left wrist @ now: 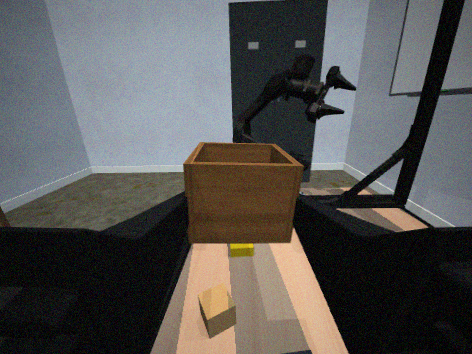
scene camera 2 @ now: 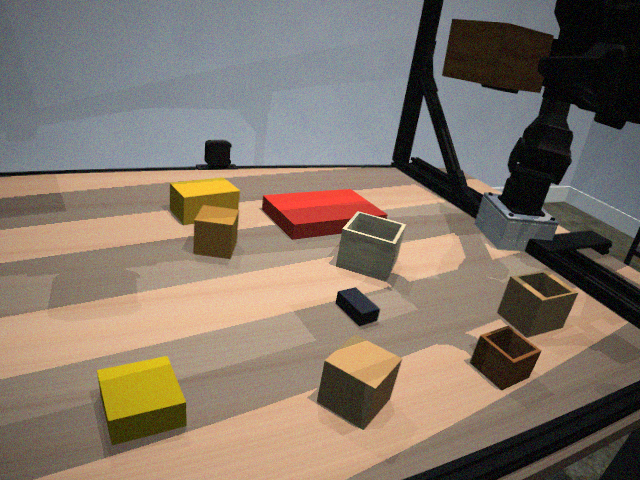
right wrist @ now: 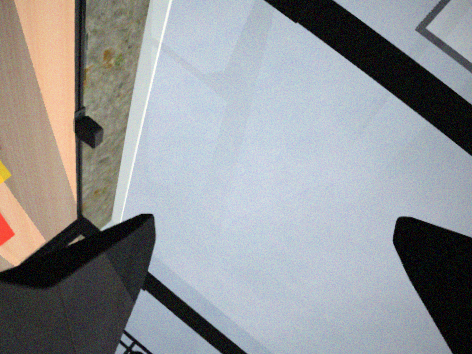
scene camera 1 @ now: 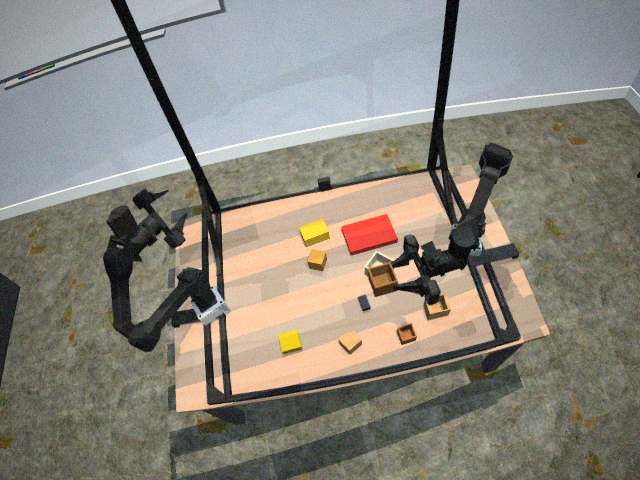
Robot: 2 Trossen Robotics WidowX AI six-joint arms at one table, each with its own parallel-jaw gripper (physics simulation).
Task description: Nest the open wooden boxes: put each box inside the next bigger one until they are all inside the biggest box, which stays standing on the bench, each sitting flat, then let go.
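Frame: origin at the left arm's base, x ahead, y left, z up, level; metres.
Where they show: left gripper, fingertip midpoint: [left wrist: 240, 199] [scene camera 2: 510, 59] [scene camera 1: 389, 277]; right gripper, fingertip midpoint: [left wrist: 350, 100] [right wrist: 275, 228] [scene camera 1: 177, 202]; left arm's base at its link origin: [scene camera 2: 520, 206]; right arm's base at its link origin: [scene camera 1: 206, 301].
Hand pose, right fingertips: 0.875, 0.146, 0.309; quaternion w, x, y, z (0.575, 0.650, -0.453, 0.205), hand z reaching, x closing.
Each offset is from my right fingertips to the top centre of the thing, as dx, dy, dz.
My left gripper [scene camera 1: 395, 275] [left wrist: 240, 199] is shut on the brown wooden box {-0.597, +0.161, -0.039} [scene camera 1: 382, 279] [scene camera 2: 496, 55] [left wrist: 240, 202], holding it by opposite sides, open side up, high above the bench. In scene camera 1 the brown box partly covers the grey-green box {-0.582, -0.023, -0.313} [scene camera 1: 372, 260] [scene camera 2: 368, 254], which stands open side up on the bench. The olive-tan box {-0.775, +0.104, -0.316} [scene camera 1: 438, 311] [scene camera 2: 533, 308] and the small reddish-brown box {-0.684, +0.197, -0.333} [scene camera 1: 407, 335] [scene camera 2: 502, 363] stand apart, open side up, at the front right. My right gripper [scene camera 1: 175, 204] [right wrist: 275, 228] is open and empty, raised at the far left in scene camera 1.
A red slab {-0.537, -0.163, -0.346} [scene camera 1: 369, 234] [scene camera 2: 323, 206] lies behind the grey-green box. A yellow block {-0.344, -0.148, -0.326} [scene camera 1: 314, 232] [scene camera 2: 204, 198] and an orange block {-0.370, -0.037, -0.321} [scene camera 1: 316, 259] [scene camera 2: 215, 232] stand left of it. A navy block {-0.542, +0.098, -0.353} [scene camera 1: 364, 302] [scene camera 2: 357, 305], tan block {-0.514, +0.239, -0.321} [scene camera 1: 350, 341] [scene camera 2: 359, 384] and second yellow block {-0.327, +0.257, -0.343} [scene camera 1: 290, 341] [scene camera 2: 142, 395] lie nearer the front.
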